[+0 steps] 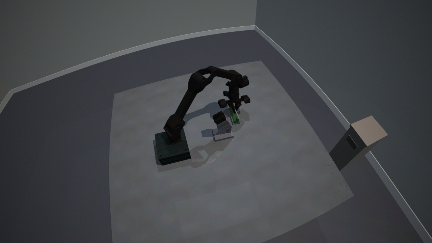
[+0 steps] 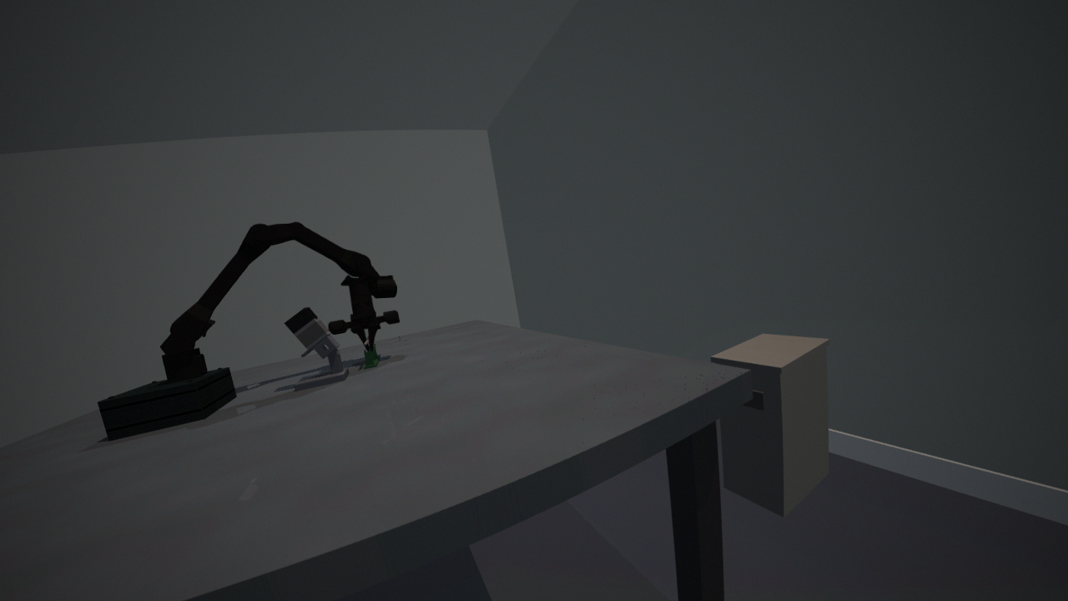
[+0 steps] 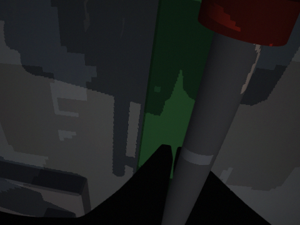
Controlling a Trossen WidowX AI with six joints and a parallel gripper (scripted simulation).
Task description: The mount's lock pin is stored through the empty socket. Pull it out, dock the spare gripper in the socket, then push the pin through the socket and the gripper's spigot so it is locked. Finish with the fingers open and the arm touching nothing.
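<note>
Now: the green pin rack 10 mm to the left of my gripper tip and 10 mm below it. Also, from my gripper tip: grey mount 120 mm behind, 90 mm to the right, 20 mm above; then spare gripper 130 mm behind, 90 mm to the right, 90 mm above.
</note>
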